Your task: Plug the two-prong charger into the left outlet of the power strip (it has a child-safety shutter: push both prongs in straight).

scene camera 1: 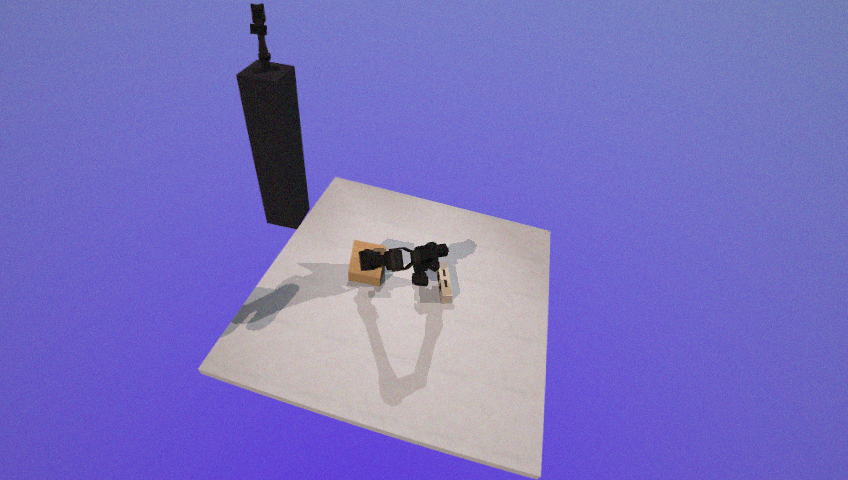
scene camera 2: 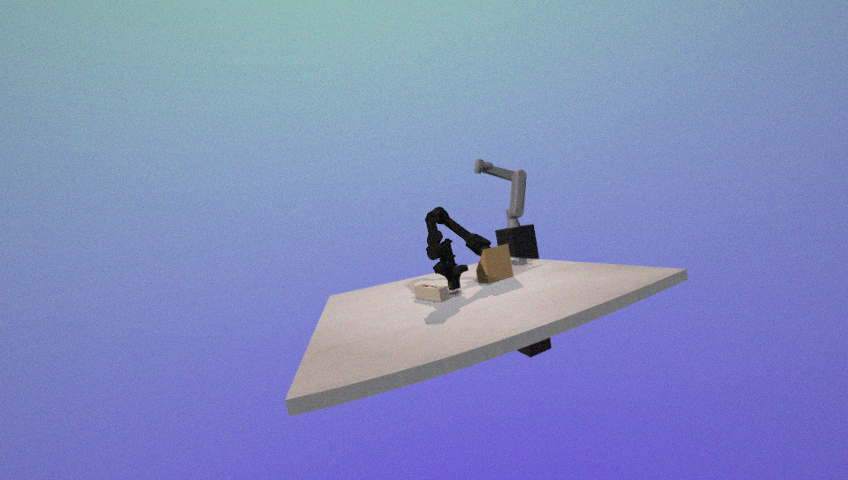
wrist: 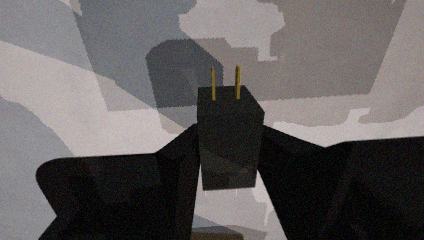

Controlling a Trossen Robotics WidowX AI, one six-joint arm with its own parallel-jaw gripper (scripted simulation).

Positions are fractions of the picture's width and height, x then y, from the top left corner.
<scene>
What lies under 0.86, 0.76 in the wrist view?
My gripper.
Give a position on a black charger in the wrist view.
At 0.54, 0.51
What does my gripper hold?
A black charger.
</scene>
